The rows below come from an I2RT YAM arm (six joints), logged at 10 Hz.
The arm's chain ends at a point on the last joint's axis. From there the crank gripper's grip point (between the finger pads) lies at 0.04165 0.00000 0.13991 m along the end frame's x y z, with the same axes.
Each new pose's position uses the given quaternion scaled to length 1; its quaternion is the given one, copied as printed.
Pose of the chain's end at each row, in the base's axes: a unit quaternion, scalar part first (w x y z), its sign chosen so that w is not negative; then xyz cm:
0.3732, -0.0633, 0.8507, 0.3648, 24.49, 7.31, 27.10
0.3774, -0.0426, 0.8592, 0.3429, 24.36, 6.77, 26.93
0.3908, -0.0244, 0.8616, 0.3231, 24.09, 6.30, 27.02
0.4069, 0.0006, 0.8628, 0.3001, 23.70, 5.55, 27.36
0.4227, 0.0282, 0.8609, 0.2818, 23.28, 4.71, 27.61
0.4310, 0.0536, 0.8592, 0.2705, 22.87, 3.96, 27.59
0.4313, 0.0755, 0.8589, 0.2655, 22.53, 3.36, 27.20
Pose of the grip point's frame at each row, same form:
0.3732, -0.0633, 0.8507, 0.3648, 29.76, 17.34, 17.89
0.3774, -0.0426, 0.8592, 0.3429, 30.06, 16.24, 17.39
0.3908, -0.0244, 0.8616, 0.3231, 30.40, 15.23, 17.35
0.4069, 0.0006, 0.8628, 0.3001, 30.74, 13.81, 17.60
0.4227, 0.0282, 0.8609, 0.2818, 31.01, 12.36, 17.88
0.4310, 0.0536, 0.8592, 0.2705, 31.04, 11.17, 17.88
0.4313, 0.0755, 0.8589, 0.2655, 30.89, 10.32, 17.47

